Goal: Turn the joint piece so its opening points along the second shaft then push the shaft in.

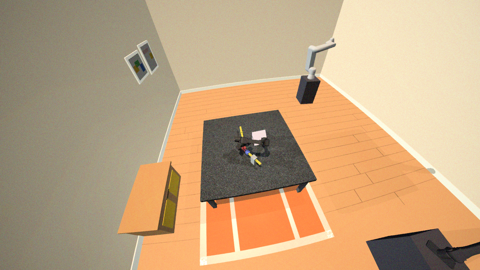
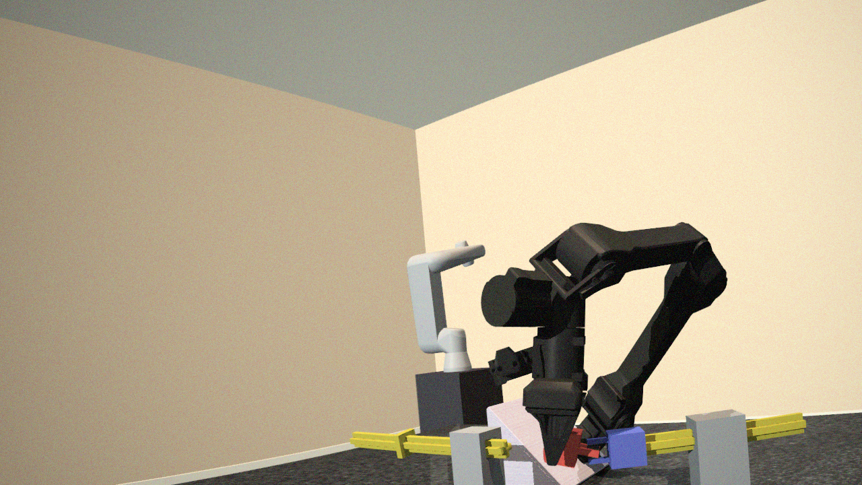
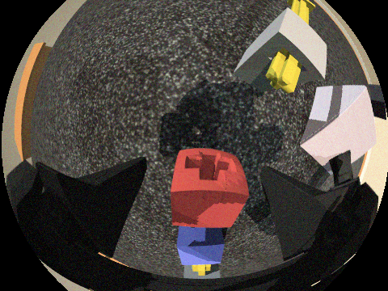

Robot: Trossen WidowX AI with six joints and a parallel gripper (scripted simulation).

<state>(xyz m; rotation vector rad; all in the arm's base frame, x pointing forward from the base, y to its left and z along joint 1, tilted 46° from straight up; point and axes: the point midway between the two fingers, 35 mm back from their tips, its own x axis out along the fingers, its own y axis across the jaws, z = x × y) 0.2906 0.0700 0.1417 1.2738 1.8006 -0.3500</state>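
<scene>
The red square joint piece is 10 mm behind my gripper tip, 10 mm to the left of it and 10 mm above it.
</scene>
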